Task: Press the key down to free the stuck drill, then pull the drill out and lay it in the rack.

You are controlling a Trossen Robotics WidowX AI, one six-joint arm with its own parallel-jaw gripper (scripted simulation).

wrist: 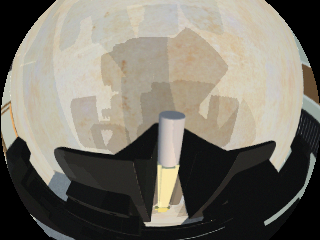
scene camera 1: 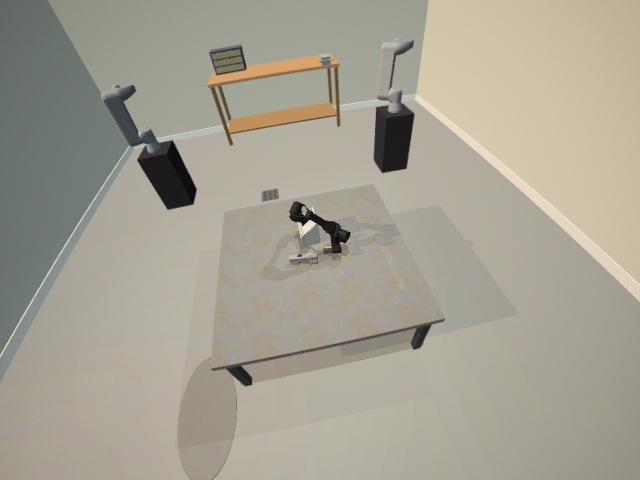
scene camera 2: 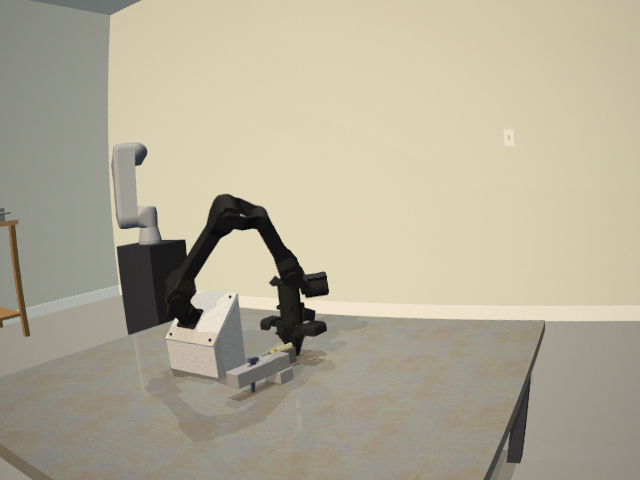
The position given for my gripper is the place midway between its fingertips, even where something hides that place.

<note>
I see my gripper [scene camera 2: 295, 355] and a drill [wrist: 170, 129].
My gripper also shows in the wrist view [wrist: 164, 127].
</note>
